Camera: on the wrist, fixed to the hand. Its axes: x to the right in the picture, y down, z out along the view.
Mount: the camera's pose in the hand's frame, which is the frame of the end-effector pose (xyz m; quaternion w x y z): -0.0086 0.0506 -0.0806 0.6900 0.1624 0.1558 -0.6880
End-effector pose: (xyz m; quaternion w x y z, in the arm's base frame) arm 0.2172 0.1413 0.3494 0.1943 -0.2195 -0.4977 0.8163
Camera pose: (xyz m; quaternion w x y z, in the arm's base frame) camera 0.2638 0.1736 0.2725 0.8088 0.0953 -0.3316 0.4762
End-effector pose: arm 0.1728 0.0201 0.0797 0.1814 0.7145 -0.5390 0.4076
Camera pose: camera 0.0944 0.0639 0.1124 0.3735 0.8297 0.2141 0.3553
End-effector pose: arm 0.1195 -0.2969 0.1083 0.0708 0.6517 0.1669 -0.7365
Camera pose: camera 0.2125 -0.3179 0.1013 0.5897 -0.4611 -0.4549 0.4824
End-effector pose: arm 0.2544 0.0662 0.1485 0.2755 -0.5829 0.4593 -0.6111
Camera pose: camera 0.1680 0.0715 0.1081 0.2072 0.5782 0.1404 0.7765
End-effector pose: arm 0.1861 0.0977 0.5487 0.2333 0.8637 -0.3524 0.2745
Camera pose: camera 0.1187 0.1174 0.6135 0.2645 0.8335 0.4320 0.2207
